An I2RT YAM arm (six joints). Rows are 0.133 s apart.
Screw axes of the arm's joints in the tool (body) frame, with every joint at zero. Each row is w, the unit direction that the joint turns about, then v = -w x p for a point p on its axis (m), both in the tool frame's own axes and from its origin. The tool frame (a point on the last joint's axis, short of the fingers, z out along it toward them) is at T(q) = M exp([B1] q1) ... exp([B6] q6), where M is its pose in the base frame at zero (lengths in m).
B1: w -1 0 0 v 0.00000 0.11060 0.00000
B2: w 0 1 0 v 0.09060 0.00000 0.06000
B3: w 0 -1 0 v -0.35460 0.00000 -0.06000
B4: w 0 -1 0 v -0.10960 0.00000 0.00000
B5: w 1 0 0 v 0.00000 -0.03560 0.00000
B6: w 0 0 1 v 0.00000 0.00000 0.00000
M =
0 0 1 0.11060
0 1 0 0.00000
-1 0 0 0.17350
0 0 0 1
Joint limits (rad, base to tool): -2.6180..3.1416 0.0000..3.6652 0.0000..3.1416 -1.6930..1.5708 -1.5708..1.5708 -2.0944..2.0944
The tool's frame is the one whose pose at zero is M.
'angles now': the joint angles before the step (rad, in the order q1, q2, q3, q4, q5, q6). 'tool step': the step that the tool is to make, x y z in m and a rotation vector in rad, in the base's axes. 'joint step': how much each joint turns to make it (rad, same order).
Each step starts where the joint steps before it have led.
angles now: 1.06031, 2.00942, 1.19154, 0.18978, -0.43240, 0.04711
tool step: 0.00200, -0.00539, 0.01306, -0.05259, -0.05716, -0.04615
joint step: -0.00419, -0.04121, 0.01487, -0.08850, 0.07897, -0.03814
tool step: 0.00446, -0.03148, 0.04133, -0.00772, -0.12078, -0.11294
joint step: -0.03777, -0.16556, -0.05495, -0.06827, 0.12474, -0.04349
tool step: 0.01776, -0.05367, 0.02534, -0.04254, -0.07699, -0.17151
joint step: -0.10872, -0.16404, -0.08315, -0.07823, 0.10185, -0.03549
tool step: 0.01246, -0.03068, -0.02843, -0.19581, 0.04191, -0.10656
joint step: -0.07323, 0.00687, -0.04844, -0.12588, 0.08622, -0.04957
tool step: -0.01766, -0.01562, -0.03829, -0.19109, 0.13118, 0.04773
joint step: 0.00800, 0.02635, -0.07057, -0.13502, -0.00077, -0.04960
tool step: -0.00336, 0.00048, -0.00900, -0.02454, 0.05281, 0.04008
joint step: 0.00458, 0.02402, -0.00036, -0.03016, -0.03776, -0.01945
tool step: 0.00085, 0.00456, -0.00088, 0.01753, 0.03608, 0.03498
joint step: 0.00188, 0.01945, 0.02058, -0.01296, -0.04961, -0.01148
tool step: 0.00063, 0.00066, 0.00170, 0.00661, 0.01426, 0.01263
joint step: -0.00228, 0.00155, 0.01030, -0.01410, -0.02021, -0.00646
